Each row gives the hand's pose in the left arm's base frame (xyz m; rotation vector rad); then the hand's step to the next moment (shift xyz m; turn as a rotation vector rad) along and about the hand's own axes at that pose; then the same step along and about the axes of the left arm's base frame.
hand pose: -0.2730 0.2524 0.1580 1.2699 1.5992 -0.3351
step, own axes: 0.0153 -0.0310 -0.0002 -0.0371 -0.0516 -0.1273
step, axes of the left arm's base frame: -0.0250 -0.0038 -0.0235 -0.1141 0.0505 0.0683
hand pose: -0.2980 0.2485 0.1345 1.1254 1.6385 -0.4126
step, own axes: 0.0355 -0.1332 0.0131 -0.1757 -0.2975 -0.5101
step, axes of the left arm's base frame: -0.1029 -0.0593 -0.0711 -0.5324 0.1450 0.2740
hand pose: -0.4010 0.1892 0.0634 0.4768 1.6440 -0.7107
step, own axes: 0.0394 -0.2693 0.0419 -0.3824 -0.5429 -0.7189
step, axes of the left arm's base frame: -0.1550 -0.2275 0.0083 -0.8057 0.1247 0.5413
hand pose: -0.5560 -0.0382 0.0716 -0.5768 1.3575 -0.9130
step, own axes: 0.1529 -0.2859 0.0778 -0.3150 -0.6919 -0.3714
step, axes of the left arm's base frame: 0.0087 -0.2944 0.1562 -0.5013 -0.0650 0.6785
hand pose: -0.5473 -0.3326 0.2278 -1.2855 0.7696 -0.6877
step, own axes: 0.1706 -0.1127 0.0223 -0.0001 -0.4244 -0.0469
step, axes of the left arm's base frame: 0.1141 -0.1429 0.0941 -0.0483 -0.0932 0.4139
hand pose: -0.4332 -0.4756 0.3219 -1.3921 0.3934 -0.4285
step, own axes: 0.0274 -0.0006 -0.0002 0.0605 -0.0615 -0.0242
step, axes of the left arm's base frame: 0.0234 -0.0142 0.0002 0.0363 -0.0591 0.0567
